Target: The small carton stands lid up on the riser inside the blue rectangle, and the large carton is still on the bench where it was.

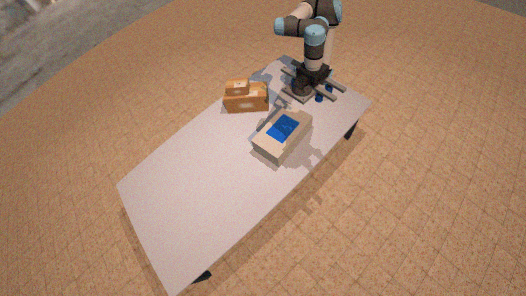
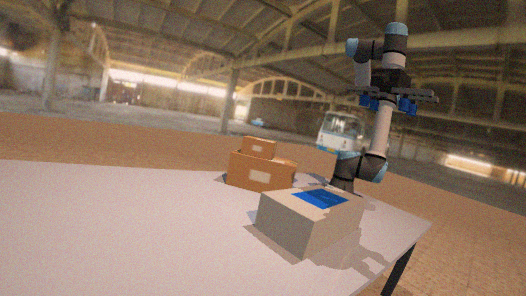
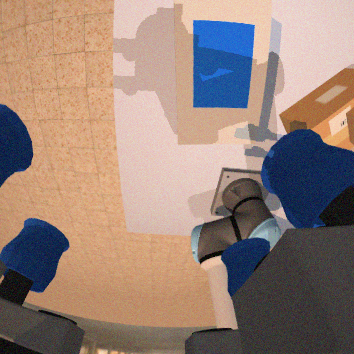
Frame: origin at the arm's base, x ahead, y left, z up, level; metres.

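Where they show: hand at its tool point: (image 2: 387, 110) (image 3: 142, 212); arm's base at its link origin: (image 3: 240, 194).
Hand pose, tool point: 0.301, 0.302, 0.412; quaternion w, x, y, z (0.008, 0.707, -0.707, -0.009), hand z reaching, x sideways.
Note:
Things, the pixels of their centre, and the offset from my tool point, as dx, dy, dz. Level surfaces: height alone.
- small carton at the middle of its body: (image 2: 259, 147) (image 1: 238, 86) +0.093, -0.536, -0.249
- large carton at the middle of its body: (image 3: 336, 114) (image 2: 262, 172) (image 1: 246, 97) +0.063, -0.511, -0.365
- pale bench at its surface level: dz -0.443
- beige riser at the middle of its body: (image 3: 216, 66) (image 2: 317, 213) (image 1: 283, 133) +0.099, -0.108, -0.383
- blue rectangle at the middle of its body: (image 3: 222, 65) (image 2: 321, 197) (image 1: 282, 127) +0.099, -0.108, -0.323
The small carton (image 1: 237, 86) (image 2: 258, 147) is orange-brown and rests on top of the large carton (image 1: 246, 104) (image 2: 260, 175) (image 3: 320, 97), which stands on the pale bench (image 1: 200, 175) (image 2: 125, 215) (image 3: 155, 200). The beige riser (image 1: 267, 142) (image 2: 285, 220) (image 3: 200, 125) stands beside them, with the blue rectangle (image 1: 283, 128) (image 2: 320, 198) (image 3: 223, 65) bare on its top, partly in shadow. My gripper (image 1: 310, 87) (image 2: 389, 102) (image 3: 150, 210) hangs high near the arm's base, its four blue cups open with nothing on them. It is apart from both cartons and the riser.
The arm's base plate (image 1: 300, 96) (image 3: 217, 192) sits on the bench behind the riser. The bench edge runs close along one side of the riser. The arm's upright link (image 2: 382, 130) (image 3: 220, 290) is close to the gripper. Shadows of the arm fall across riser and bench.

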